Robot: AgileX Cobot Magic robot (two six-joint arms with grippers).
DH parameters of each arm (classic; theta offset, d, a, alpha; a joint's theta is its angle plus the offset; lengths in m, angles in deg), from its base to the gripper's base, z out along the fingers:
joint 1: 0 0.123 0 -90
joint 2: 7.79 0 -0.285 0
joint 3: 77.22 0 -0.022 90
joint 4: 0 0.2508 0 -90
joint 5: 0 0 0.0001 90
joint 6: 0 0.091 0 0
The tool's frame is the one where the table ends.
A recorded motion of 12 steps. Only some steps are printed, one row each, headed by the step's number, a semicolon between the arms.
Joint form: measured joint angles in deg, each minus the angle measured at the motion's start. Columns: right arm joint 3, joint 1, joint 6, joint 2, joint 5, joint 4; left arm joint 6, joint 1, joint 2, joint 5, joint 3, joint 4.
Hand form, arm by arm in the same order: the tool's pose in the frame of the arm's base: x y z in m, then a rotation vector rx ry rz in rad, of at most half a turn. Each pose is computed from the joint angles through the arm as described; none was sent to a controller.
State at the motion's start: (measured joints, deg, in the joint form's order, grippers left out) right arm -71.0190 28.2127 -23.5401 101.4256 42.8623 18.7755; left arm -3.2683 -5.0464 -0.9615 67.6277 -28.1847 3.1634
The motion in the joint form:
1: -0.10 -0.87 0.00 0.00 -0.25 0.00; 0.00 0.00 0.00 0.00 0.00 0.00
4: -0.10 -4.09 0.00 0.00 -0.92 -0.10; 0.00 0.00 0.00 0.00 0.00 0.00
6: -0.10 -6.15 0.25 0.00 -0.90 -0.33; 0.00 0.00 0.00 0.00 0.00 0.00
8: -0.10 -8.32 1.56 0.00 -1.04 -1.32; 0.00 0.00 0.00 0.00 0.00 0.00
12: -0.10 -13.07 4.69 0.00 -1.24 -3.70; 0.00 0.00 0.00 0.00 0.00 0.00
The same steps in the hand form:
1: 0.3155 0.1855 0.2234 -0.9266 2.5822 0.3878; -0.0115 0.0057 0.2656 0.0265 2.1538 -0.0169
4: 0.3264 0.1675 0.2237 -0.8475 2.5916 0.3677; -0.0115 0.0057 0.2656 0.0265 2.1538 -0.0169
6: 0.3323 0.1555 0.2236 -0.7978 2.6051 0.3543; -0.0115 0.0057 0.2656 0.0265 2.1538 -0.0169
8: 0.3383 0.1418 0.2234 -0.7315 2.6228 0.3302; -0.0115 0.0057 0.2656 0.0265 2.1538 -0.0169
12: 0.3495 0.1109 0.2229 -0.5830 2.6589 0.2752; -0.0115 0.0057 0.2656 0.0265 2.1538 -0.0169

